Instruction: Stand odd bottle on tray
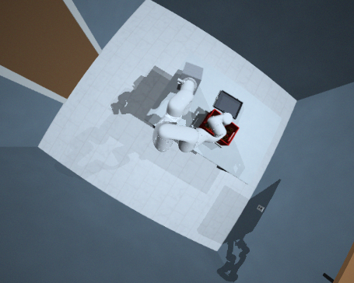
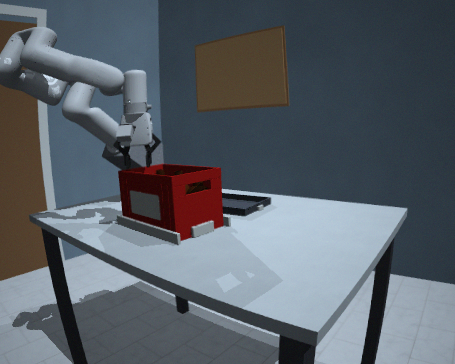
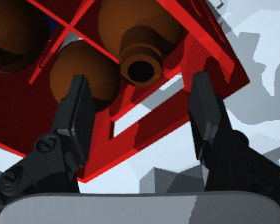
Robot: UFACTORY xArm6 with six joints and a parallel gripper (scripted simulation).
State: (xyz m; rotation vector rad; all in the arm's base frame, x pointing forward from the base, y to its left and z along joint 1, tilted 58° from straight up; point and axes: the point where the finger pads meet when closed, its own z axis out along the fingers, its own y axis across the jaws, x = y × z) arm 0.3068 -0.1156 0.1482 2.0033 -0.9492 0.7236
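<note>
The glass bottle is 11 cm below my hand, 8 cm to the left of it and 2 cm ahead of it. The rest, counted from my hand: red crate: 12 cm below, 9 cm ahead, 3 cm to the left; dark tray: 31 cm to the left, 19 cm below, 14 cm ahead.
</note>
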